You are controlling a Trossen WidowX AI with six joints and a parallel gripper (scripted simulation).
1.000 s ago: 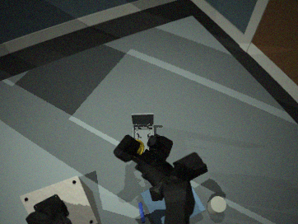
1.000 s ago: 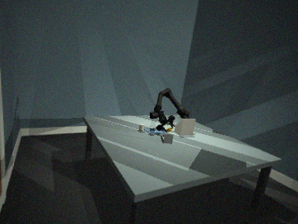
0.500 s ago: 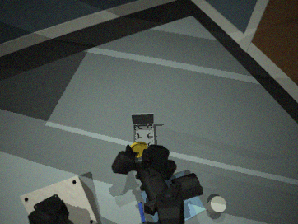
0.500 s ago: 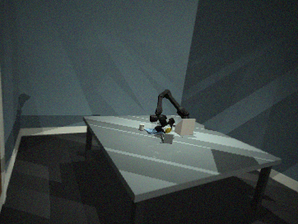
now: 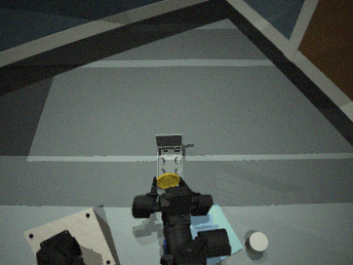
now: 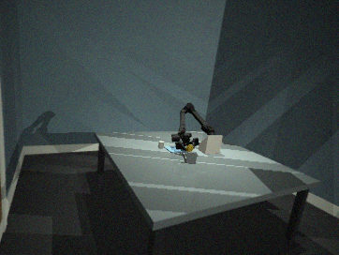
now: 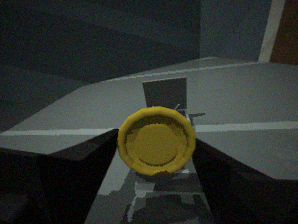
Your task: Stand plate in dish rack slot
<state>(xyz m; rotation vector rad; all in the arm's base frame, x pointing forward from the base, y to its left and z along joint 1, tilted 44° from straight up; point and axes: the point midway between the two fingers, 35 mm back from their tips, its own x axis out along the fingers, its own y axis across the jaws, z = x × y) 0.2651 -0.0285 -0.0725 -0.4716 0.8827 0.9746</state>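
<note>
Now: the dish rack 3 cm ahead of my gripper tip, 5 cm to the left of it and 4 cm below it. The rest, counted from my gripper tip: plate: 1 cm to the right; then white cup: 12 cm ahead, 24 cm to the right, 4 cm below.
</note>
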